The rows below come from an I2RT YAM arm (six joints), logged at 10 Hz.
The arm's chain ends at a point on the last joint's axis. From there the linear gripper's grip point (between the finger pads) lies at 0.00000 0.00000 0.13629 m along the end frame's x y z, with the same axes.
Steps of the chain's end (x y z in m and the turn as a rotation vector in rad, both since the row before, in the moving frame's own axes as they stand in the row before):
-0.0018, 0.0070, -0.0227, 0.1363, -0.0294, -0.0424
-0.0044, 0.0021, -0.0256, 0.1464, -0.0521, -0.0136
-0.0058, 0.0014, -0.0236, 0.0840, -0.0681, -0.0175
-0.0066, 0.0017, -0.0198, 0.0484, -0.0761, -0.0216
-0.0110, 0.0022, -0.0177, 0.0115, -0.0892, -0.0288
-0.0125, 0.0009, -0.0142, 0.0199, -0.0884, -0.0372
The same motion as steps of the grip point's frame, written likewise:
-0.0062, -0.0114, -0.0240, 0.1363, -0.0294, -0.0424
-0.0116, -0.0177, -0.0272, 0.1464, -0.0521, -0.0136
-0.0152, -0.0099, -0.0244, 0.0840, -0.0681, -0.0175
-0.0170, -0.0048, -0.0204, 0.0484, -0.0761, -0.0216
-0.0232, 0.0008, -0.0183, 0.0115, -0.0892, -0.0288
-0.0246, -0.0016, -0.0148, 0.0199, -0.0884, -0.0372

